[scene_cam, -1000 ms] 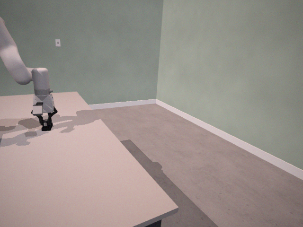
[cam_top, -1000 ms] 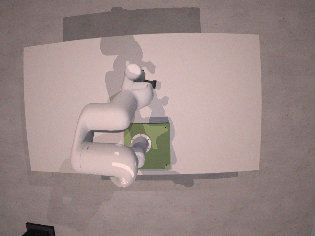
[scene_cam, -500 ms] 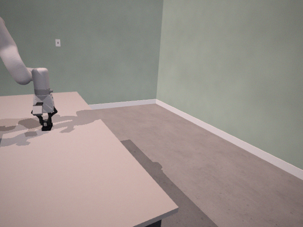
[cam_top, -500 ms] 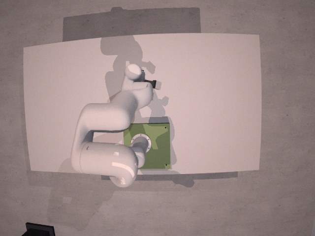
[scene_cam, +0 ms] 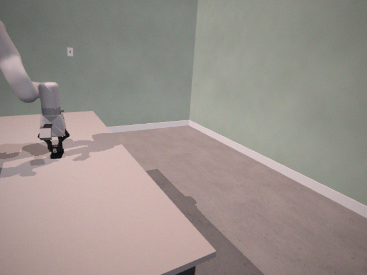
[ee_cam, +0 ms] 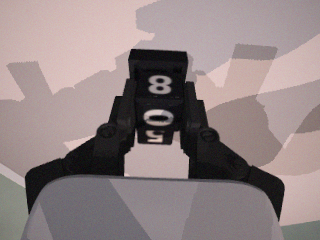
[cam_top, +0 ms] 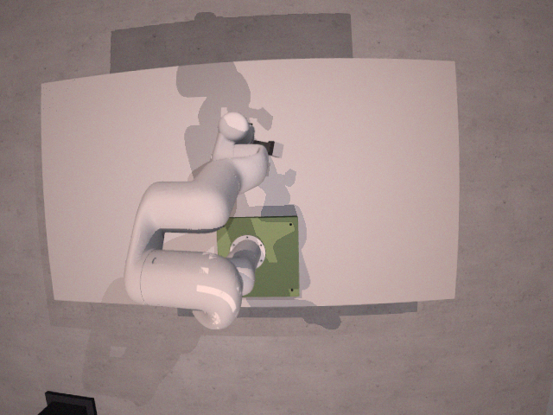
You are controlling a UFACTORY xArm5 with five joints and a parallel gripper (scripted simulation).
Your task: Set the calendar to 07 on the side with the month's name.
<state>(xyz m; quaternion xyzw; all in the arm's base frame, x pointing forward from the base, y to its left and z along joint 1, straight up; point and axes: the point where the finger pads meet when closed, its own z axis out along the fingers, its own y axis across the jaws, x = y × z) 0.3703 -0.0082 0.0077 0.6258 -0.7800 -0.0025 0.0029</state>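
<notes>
Right now the black calendar tray is 40 mm below my hand and 20 mm to the left of it. The rest, counted from my hand: black cube: 10 mm below.
</notes>
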